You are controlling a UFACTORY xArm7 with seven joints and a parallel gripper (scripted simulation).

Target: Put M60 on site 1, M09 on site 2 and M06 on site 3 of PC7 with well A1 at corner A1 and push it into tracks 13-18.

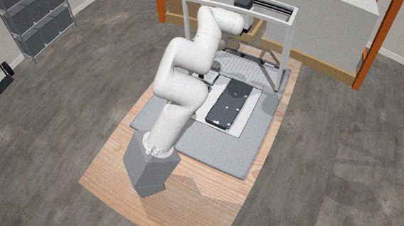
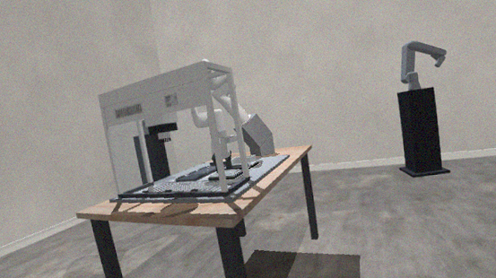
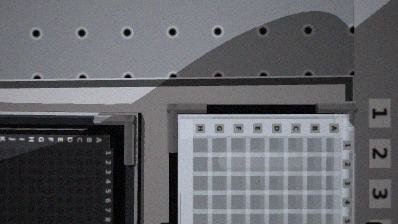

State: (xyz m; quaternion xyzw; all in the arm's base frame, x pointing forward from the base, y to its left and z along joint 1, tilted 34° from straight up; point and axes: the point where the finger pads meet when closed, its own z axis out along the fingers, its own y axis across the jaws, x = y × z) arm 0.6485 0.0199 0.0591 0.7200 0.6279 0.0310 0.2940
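Now: hand 20 mm above the clear plate. The rest, counted from my hand: white apron: 140 mm behind, 100 mm to the right, 40 mm below; 96-well plate M06: 210 mm behind, 50 mm to the left, 10 mm below; deep-well block M09: 110 mm behind, 20 mm to the left, 20 mm below.
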